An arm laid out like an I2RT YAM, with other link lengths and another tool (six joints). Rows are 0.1 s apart.
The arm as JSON. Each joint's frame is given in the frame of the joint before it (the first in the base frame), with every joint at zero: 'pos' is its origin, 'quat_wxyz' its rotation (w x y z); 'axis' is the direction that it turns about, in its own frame. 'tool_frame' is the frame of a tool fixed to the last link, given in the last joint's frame.
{
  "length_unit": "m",
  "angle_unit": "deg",
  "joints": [
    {
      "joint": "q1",
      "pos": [
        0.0,
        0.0,
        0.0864
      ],
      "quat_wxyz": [
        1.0,
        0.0,
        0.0,
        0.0
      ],
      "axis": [
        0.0,
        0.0,
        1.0
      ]
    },
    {
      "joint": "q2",
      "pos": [
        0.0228,
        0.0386,
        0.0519
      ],
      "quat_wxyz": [
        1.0,
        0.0,
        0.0,
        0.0
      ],
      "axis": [
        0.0,
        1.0,
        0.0
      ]
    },
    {
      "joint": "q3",
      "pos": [
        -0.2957,
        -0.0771,
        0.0
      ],
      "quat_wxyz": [
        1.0,
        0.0,
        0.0,
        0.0
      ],
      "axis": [
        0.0,
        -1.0,
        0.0
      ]
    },
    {
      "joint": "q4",
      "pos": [
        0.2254,
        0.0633,
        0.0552
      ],
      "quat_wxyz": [
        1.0,
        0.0,
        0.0,
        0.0
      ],
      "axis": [
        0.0,
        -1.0,
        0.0
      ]
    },
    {
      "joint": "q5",
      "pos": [
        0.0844,
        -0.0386,
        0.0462
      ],
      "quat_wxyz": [
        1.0,
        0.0,
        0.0,
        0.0
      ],
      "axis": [
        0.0,
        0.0,
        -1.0
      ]
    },
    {
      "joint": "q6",
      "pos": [
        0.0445,
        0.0,
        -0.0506
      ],
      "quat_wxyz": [
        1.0,
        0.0,
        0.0,
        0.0
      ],
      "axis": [
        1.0,
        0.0,
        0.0
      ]
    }
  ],
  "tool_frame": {
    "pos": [
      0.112,
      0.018,
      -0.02
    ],
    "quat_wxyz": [
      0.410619,
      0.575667,
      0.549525,
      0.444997
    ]
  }
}
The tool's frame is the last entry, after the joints.
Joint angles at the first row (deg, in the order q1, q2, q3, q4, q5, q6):
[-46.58 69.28 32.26 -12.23 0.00 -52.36]
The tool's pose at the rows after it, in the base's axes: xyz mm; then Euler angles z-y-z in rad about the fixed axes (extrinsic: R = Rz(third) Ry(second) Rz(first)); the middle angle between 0 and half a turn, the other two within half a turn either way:
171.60, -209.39, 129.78, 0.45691, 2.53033, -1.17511
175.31, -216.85, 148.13, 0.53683, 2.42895, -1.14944
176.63, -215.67, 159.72, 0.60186, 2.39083, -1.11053
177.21, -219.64, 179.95, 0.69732, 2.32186, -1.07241
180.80, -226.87, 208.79, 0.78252, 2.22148, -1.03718
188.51, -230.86, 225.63, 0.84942, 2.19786, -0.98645
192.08, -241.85, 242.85, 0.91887, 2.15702, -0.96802
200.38, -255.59, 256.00, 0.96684, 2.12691, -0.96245
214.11, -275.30, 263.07, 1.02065, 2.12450, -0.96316
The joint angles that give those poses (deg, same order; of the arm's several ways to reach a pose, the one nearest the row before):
[-46.66 67.66 31.93 -10.45 0.28 -51.26]
[-46.76 64.31 30.73 -6.21 1.32 -49.38]
[-47.00 61.80 30.63 -5.80 0.50 -47.86]
[-48.43 58.78 30.91 -4.29 -0.84 -45.47]
[-49.83 56.26 31.90 -1.38 -2.29 -43.38]
[-50.72 56.93 34.58 -1.50 -4.86 -41.40]
[-52.65 58.05 36.56 0.48 -6.70 -38.81]
[-53.26 60.82 38.80 3.10 -6.95 -36.50]
[-53.31 66.02 42.19 5.47 -6.25 -33.49]

